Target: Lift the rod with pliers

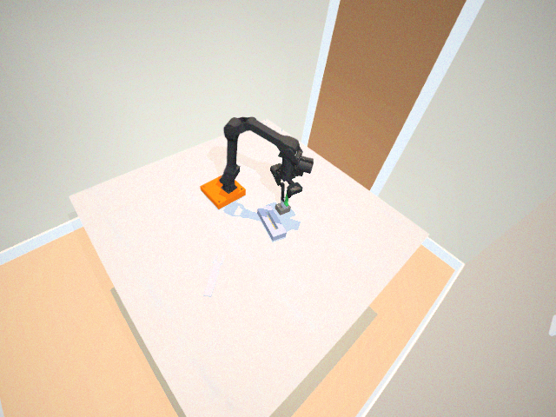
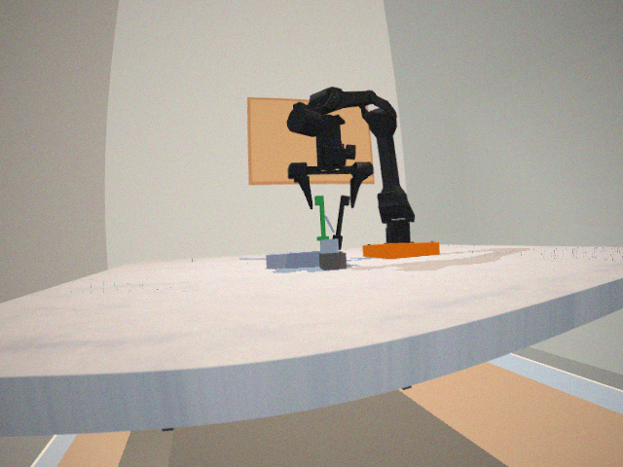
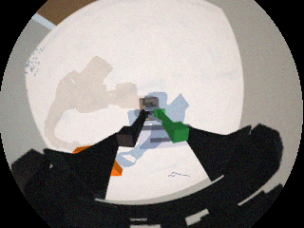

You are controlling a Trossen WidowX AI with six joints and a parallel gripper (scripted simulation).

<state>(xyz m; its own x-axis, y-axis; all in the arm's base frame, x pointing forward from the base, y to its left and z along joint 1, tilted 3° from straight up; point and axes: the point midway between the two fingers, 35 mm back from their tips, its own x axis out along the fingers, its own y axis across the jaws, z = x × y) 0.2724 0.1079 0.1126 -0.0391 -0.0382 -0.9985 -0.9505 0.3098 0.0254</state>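
My gripper tip is 3 cm above the black handle, 1 cm to the right of it and 1 cm past it. The rest, counted from my gripper tip: pale blue channel block 11 cm to the right, 11 cm below, 3 cm ahead; yellow rod 12 cm below, 11 cm to the right, 3 cm ahead; grey holster 12 cm below, 1 cm ahead.
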